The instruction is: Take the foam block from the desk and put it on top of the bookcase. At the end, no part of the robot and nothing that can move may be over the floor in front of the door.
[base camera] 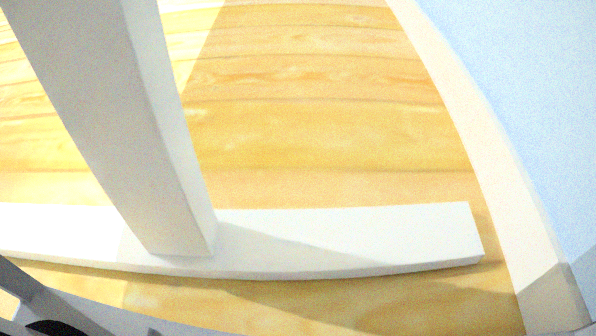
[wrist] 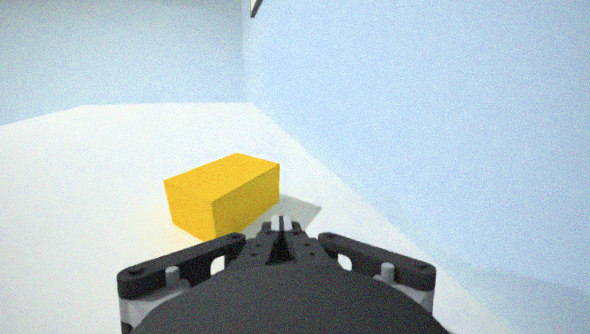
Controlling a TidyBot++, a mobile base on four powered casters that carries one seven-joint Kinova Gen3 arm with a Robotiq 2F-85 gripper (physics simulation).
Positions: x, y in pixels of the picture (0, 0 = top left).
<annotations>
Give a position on a white desk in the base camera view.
109, 78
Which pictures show my gripper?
The wrist view only.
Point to a white desk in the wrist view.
At 90, 201
</annotations>
